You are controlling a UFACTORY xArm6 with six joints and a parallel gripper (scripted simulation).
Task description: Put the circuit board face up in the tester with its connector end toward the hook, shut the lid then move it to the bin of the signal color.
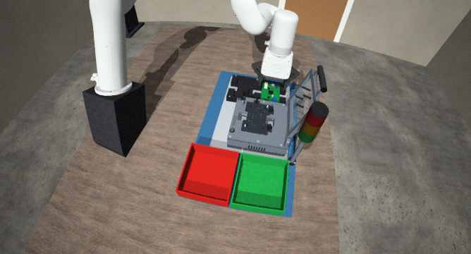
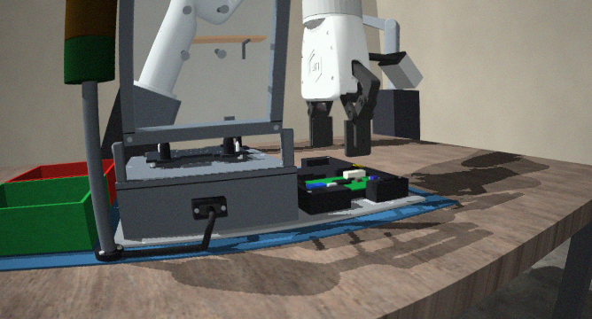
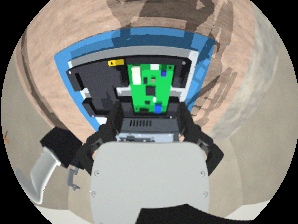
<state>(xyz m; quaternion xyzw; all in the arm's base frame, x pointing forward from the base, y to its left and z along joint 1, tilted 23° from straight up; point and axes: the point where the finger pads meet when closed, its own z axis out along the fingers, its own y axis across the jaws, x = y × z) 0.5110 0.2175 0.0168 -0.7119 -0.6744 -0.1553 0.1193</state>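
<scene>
My hand is 5 cm above the green circuit board. Round my hand: plate 4 cm behind, 16 cm to the right; clear lid 8 cm ahead, 17 cm to the right, 11 cm above; green bin 1 cm behind, 37 cm to the right, 5 cm below.
</scene>
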